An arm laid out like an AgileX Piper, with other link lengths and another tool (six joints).
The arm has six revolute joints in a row. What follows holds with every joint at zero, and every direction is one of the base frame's.
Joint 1 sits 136.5 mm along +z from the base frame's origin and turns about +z.
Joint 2 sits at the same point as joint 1 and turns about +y.
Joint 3 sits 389.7 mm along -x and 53.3 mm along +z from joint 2 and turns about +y.
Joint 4 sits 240.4 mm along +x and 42.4 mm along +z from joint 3 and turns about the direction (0.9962, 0, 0.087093).
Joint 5 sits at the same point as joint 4 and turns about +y.
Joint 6 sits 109.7 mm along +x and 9.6 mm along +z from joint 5 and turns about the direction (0.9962, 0, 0.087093).
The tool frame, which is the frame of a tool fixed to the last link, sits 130.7 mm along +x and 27 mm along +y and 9.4 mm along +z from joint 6; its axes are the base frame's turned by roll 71.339, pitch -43.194 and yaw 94.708 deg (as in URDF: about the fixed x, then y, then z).
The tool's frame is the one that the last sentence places.
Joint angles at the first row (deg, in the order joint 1, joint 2, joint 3, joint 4, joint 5, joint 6):
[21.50, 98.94, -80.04, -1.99, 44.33, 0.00]
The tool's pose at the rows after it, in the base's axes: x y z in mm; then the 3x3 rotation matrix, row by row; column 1 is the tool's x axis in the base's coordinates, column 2 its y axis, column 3 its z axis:
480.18 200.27 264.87; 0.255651 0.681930 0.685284; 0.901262 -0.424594 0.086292; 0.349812 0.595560 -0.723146
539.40 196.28 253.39; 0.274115 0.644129 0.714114; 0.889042 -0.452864 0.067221; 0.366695 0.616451 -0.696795
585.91 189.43 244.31; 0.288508 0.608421 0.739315; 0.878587 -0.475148 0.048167; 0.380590 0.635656 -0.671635
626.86 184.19 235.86; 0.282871 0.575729 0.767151; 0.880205 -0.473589 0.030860; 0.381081 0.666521 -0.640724
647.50 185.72 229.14; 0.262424 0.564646 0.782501; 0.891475 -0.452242 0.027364; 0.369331 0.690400 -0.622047
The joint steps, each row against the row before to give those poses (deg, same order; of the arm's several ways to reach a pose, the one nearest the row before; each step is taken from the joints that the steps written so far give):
[-1.19, 5.06, -5.84, -0.01, -1.35, -1.11]
[-2.43, 7.39, -8.65, 0.00, -0.89, -0.46]
[-1.86, 5.92, -7.75, -0.28, -0.12, -0.05]
[-1.15, 5.57, -7.93, -1.11, 0.23, -0.42]
[-0.09, 3.32, -4.76, -0.91, 0.33, -0.95]

